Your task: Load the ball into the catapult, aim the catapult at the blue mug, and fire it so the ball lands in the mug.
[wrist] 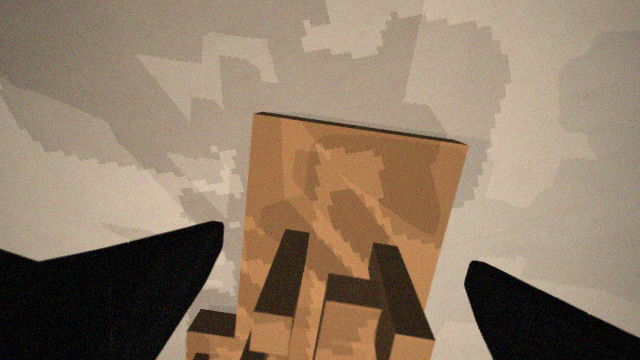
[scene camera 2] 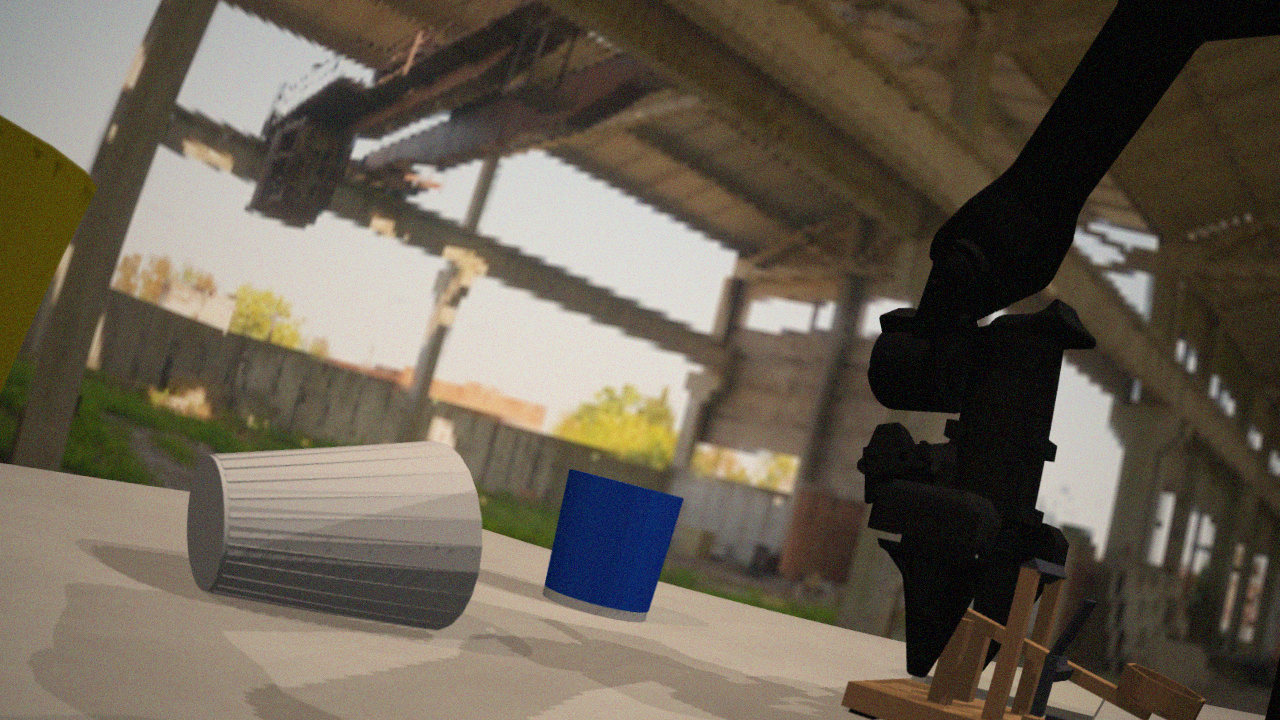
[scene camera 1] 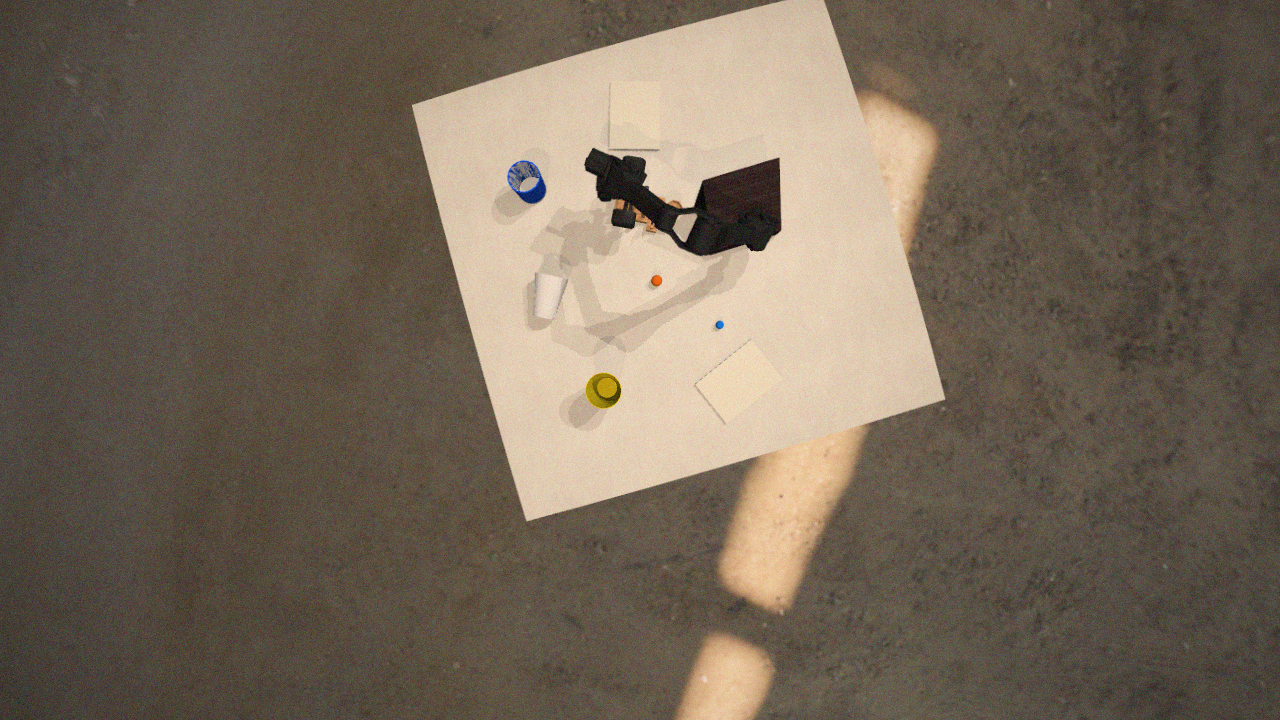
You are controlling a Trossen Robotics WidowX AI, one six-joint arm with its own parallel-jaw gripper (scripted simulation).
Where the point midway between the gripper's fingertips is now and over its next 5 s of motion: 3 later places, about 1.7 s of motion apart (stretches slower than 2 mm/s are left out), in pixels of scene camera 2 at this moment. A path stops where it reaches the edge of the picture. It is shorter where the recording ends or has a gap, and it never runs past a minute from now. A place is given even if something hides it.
My gripper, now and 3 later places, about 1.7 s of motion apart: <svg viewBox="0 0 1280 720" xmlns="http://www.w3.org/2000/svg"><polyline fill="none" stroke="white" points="947,673 947,670 960,622 959,624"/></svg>
